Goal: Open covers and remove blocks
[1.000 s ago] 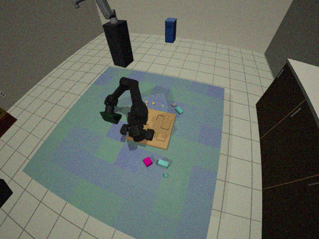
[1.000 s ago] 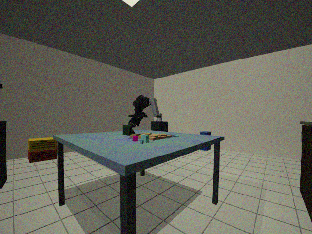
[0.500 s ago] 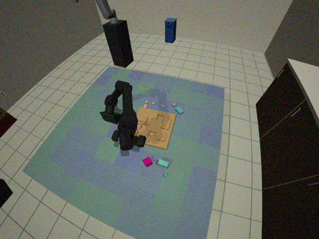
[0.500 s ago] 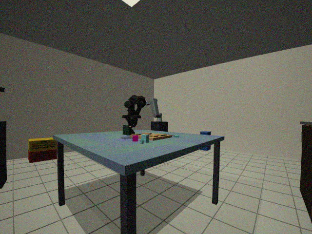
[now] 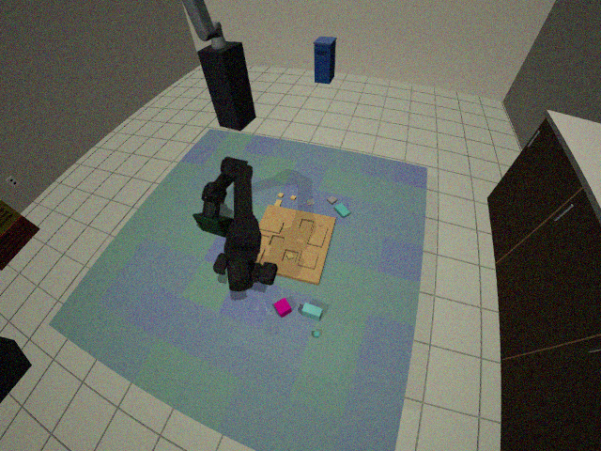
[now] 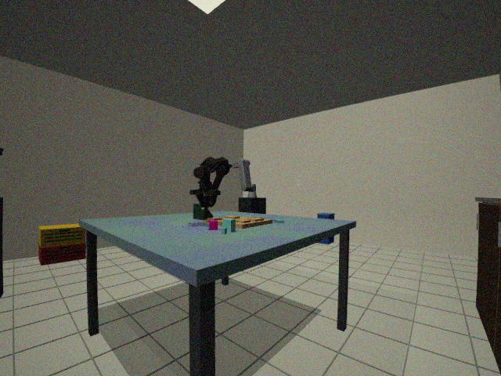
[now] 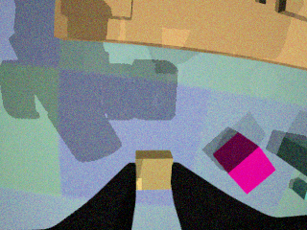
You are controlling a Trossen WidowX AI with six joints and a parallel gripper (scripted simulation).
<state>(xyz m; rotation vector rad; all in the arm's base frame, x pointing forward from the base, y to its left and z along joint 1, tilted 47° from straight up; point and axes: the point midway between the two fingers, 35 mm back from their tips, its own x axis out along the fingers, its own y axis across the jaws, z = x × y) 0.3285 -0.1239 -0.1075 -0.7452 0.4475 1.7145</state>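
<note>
Now: the tan puzzle board 21 cm to the left of my gripper tip, 8 cm below it and 1 cm ahead of it. The rest, counted from my gripper tip: cyan block 21 cm ahead, 7 cm below, 1 cm to the left; then tiny teal block 26 cm ahead, 9 cm below, 4 cm to the right; then magenta block 12 cm ahead, 8 cm below, 2 cm to the right.
</note>
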